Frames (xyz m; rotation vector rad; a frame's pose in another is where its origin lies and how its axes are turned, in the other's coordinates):
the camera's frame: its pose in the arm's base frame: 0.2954 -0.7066 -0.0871 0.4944 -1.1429 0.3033
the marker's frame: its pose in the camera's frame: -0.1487 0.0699 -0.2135 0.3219 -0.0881 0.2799
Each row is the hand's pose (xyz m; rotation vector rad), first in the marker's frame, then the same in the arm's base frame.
Working: the marker's frame: its pose in the arm's base frame: 0.3727 -0.5329 -0.2780 0.6349 -1.2572 0.7220

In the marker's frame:
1: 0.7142 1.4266 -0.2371 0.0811 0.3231 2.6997
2: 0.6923 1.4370 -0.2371 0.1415 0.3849 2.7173
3: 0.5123 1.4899 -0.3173 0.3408 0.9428 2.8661
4: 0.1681 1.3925 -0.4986 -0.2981 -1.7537 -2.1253
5: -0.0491 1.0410 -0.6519 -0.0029 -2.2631 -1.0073
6: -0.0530 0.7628 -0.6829 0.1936 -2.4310 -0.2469
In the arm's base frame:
1: -0.4858 0.6385 0.4235 1.4862 0.8931 -2.3494
2: -0.4972 0.6421 0.4024 1.4696 0.8040 -2.3832
3: -0.5167 0.7127 0.2120 1.5711 0.1292 -2.4216
4: -0.3824 0.7449 -0.1645 1.8421 -1.0957 -2.1505
5: -0.0482 0.6133 -0.4198 -1.7099 1.9774 1.1929
6: 0.1867 0.4622 -0.4394 -1.3546 2.1345 0.4857

